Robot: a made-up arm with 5 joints.
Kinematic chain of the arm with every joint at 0, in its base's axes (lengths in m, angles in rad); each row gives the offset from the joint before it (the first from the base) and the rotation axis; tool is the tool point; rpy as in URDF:
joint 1: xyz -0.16 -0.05 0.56 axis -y
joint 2: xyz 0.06 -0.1 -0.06 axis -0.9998 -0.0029 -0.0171
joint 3: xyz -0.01 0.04 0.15 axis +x
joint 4: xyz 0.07 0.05 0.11 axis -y
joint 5: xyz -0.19 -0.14 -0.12 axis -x
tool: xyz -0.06 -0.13 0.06 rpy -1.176 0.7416 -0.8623
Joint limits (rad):
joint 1: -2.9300..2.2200
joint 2: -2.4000..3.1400
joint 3: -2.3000..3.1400
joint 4: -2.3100..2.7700
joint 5: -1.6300..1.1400
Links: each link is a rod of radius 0.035 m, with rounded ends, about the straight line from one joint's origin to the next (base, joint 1, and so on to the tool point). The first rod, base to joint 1, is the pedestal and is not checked.
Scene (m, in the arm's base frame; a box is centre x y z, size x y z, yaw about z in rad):
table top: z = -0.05
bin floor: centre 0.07 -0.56 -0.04 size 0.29 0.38 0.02 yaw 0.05
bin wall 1: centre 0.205 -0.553 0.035 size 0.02 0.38 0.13 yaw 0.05
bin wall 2: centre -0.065 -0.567 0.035 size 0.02 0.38 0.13 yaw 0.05
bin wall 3: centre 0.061 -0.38 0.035 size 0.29 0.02 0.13 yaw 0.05
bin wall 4: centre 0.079 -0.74 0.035 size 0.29 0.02 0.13 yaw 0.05
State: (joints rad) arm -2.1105 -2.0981 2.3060 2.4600 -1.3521
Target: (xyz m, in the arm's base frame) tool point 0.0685 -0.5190 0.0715
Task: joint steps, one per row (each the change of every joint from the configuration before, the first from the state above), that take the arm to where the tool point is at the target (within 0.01 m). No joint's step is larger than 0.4 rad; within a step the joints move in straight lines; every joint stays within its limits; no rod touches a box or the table.
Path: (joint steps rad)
1: 0.1486 0.2540 -0.3651 -0.1056 0.0090
2: 0.1486 0.2540 -0.3651 -0.1055 0.0089
3: 0.1487 0.2541 -0.3652 -0.1056 0.0090
4: 0.1486 0.2540 -0.3651 -0.1056 0.0090
5: 0.1486 0.2540 -0.3651 -0.1055 0.0090
6: 0.1486 0.2540 -0.3651 -0.1056 0.0089
7: 0.1486 0.2540 -0.3651 -0.1056 0.0090
8: 0.1487 0.2541 -0.3652 -0.1055 0.0090
9: 0.0577 -0.3579 0.0196 0.1924 -0.0583
10: 0.0577 -0.3578 0.0196 0.1924 -0.0583
11: 0.0577 -0.3579 0.0196 0.1924 -0.0583
12: 0.0577 -0.3578 0.0196 0.1925 -0.0582
13: 0.0577 -0.3579 0.0196 0.1924 -0.0583
14: 0.0577 -0.3578 0.0196 0.1924 -0.0583

